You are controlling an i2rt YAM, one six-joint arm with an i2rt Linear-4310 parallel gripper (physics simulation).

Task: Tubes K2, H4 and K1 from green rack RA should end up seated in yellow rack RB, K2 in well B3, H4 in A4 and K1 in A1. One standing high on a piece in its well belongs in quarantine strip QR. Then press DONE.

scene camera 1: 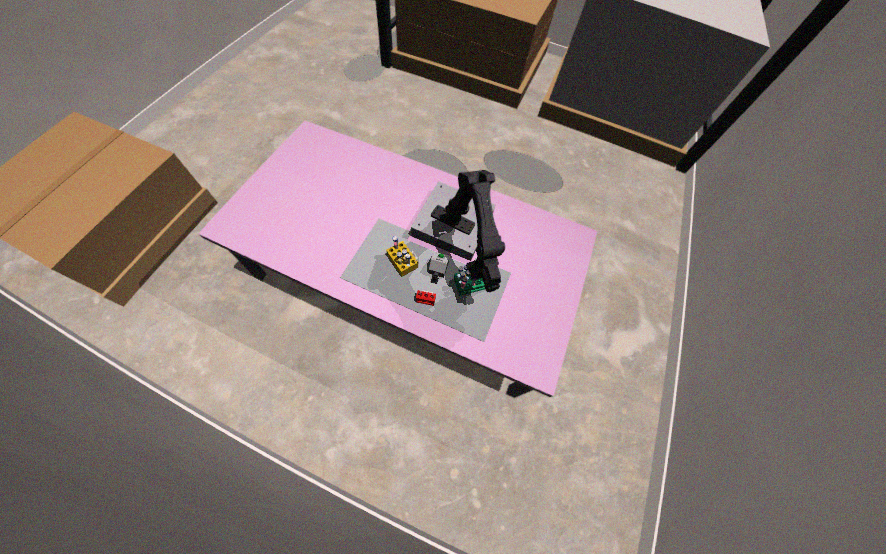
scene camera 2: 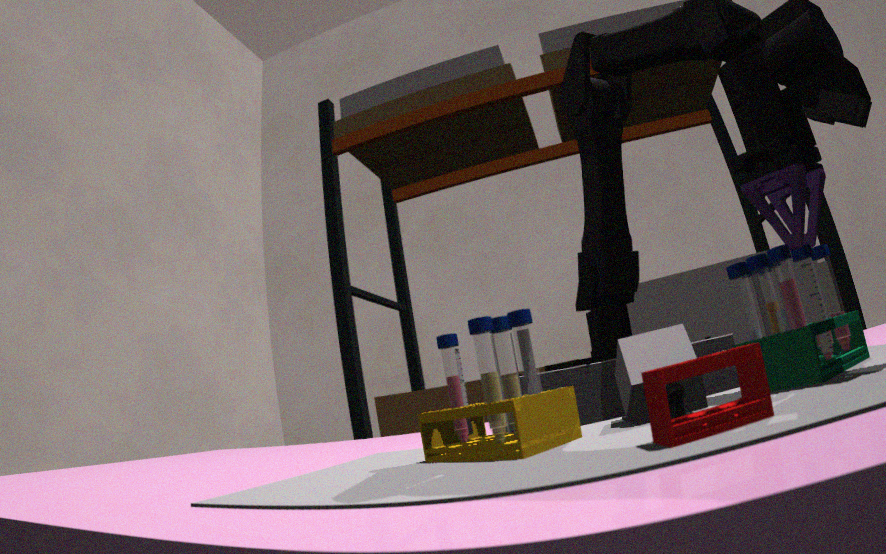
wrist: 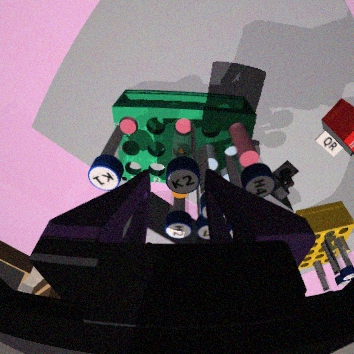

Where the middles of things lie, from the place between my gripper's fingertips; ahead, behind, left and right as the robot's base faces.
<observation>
I see the grey DONE box (scene camera 2: 635, 354) 18 cm to the right of my hand and 8 cm below it.
</observation>
